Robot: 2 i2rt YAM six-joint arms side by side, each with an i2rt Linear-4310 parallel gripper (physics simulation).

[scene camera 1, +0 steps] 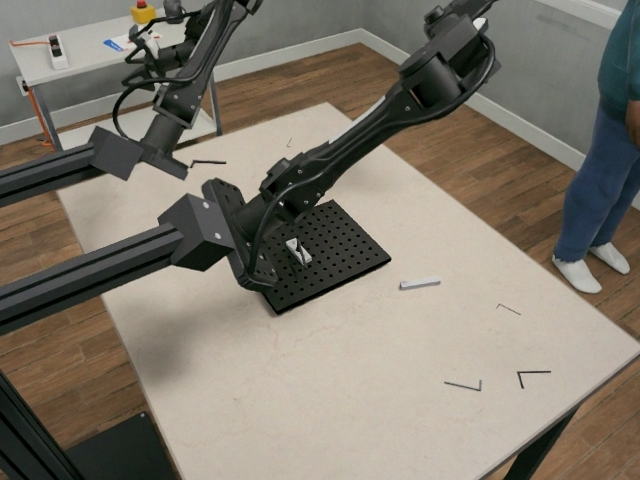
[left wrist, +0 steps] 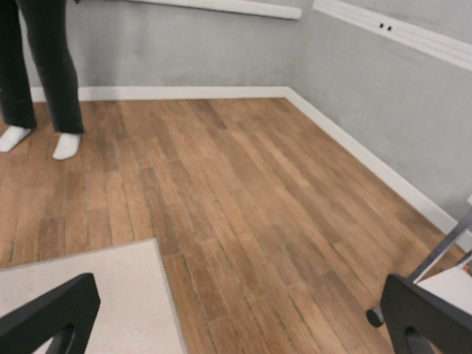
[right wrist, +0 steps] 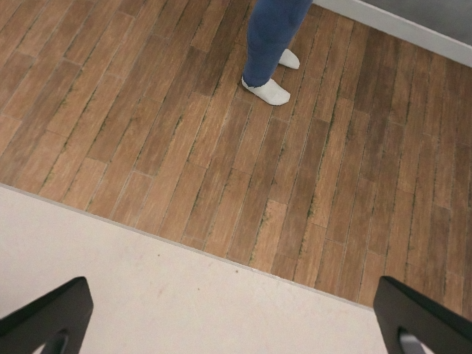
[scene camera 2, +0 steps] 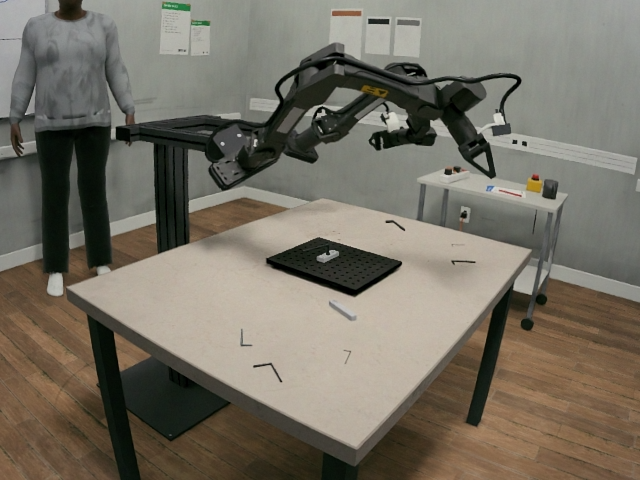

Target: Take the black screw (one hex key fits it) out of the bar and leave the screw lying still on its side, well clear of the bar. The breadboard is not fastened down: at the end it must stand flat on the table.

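Frame: origin at the left arm's base, x up, y right, z ahead, level; metres.
Seen in the pictures: left gripper, between the fingertips: (scene camera 1: 123, 72) (left wrist: 239, 288) (scene camera 2: 379, 139); right gripper, between the fingertips: (right wrist: 233, 290) (scene camera 2: 492, 176); left arm's base, origin of its link: (scene camera 2: 299, 146); right arm's base, origin of its link: (scene camera 1: 241, 231) (scene camera 2: 246, 161).
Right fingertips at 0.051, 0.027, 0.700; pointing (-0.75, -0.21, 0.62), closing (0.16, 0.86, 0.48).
Pixels of each thing's top centre, then the offset from my right fingertips to it, as dx, dy, dz. "spot": a spot on its surface instead.
- black perforated breadboard, a spot on its surface: (scene camera 1: 361, 252) spot: -0.323, +0.129, -0.302
- longer grey bar, centre of its top: (scene camera 1: 420, 281) (scene camera 2: 342, 307) -0.335, +0.250, -0.210
A small whitish bar (scene camera 1: 291, 243) (scene camera 2: 323, 258) lies on the black perforated breadboard (scene camera 1: 361, 252) (scene camera 2: 361, 276), which looks flat on the table. A dark upright piece stands at the bar, with a thin dark arm reaching sideways from its top, like a hex key on the screw; screw and key cannot be told apart clearly. My left gripper (scene camera 2: 377, 140) (left wrist: 239, 288) is open and empty, high above the table. My right gripper (scene camera 2: 483, 161) (right wrist: 233, 290) is open and empty, also high; it is outside the scene camera 1 view.
A longer grey bar (scene camera 1: 419, 283) (scene camera 2: 342, 310) lies on the table beside the breadboard. Several loose hex keys lie around, including a black one (scene camera 1: 208, 162) (scene camera 2: 395, 224) and another black one (scene camera 1: 534, 372) (scene camera 2: 271, 364). My right arm (scene camera 1: 356, 124) passes over the breadboard in scene camera 1.
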